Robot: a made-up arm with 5 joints. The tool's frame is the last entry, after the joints.
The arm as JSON. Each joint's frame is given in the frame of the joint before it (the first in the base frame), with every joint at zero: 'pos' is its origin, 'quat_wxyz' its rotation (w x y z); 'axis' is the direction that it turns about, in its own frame. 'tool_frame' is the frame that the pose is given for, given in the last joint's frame.
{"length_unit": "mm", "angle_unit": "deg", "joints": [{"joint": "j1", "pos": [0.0, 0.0, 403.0], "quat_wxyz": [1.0, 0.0, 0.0, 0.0], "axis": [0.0, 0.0, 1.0]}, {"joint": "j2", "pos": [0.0, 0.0, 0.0], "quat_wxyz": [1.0, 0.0, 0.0, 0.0], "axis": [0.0, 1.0, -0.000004]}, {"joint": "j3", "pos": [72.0, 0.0, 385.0], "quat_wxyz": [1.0, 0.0, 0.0, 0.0], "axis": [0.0, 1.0, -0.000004]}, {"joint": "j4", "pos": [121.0, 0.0, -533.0], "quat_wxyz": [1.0, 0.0, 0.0, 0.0], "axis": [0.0, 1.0, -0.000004]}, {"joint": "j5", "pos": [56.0, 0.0, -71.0], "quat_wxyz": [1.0, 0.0, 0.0, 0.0], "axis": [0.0, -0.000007, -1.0]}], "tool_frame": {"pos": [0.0, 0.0, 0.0], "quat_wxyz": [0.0, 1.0, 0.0, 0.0]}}
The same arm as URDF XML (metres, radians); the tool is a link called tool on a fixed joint. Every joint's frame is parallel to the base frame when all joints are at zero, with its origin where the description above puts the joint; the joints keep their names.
<robot name="arm">
  <joint name="tool_joint" type="fixed">
    <parent link="link5"/>
    <child link="tool"/>
    <origin xyz="0 0 0" rpy="3.1416 0 0"/>
  </joint>
  <joint name="j5" type="continuous">
    <parent link="link4"/>
    <child link="link5"/>
    <origin xyz="0.056 0 -0.071"/>
    <axis xyz="0 0 -1"/>
  </joint>
  <joint name="j4" type="continuous">
    <parent link="link3"/>
    <child link="link4"/>
    <origin xyz="0.121 0 -0.533"/>
    <axis xyz="0 1 0"/>
  </joint>
  <joint name="j3" type="continuous">
    <parent link="link2"/>
    <child link="link3"/>
    <origin xyz="0.072 0 0.385"/>
    <axis xyz="0 1 0"/>
  </joint>
  <joint name="j2" type="continuous">
    <parent link="link1"/>
    <child link="link2"/>
    <origin xyz="0 0 0"/>
    <axis xyz="0 1 0"/>
  </joint>
  <joint name="j1" type="continuous">
    <parent link="base_link"/>
    <child link="link1"/>
    <origin xyz="0 0 0.403"/>
    <axis xyz="0 0 1"/>
  </joint>
  <link name="base_link"/>
  <link name="link1"/>
  <link name="link2"/>
  <link name="link3"/>
  <link name="link4"/>
  <link name="link5"/>
  <link name="tool"/>
</robot>

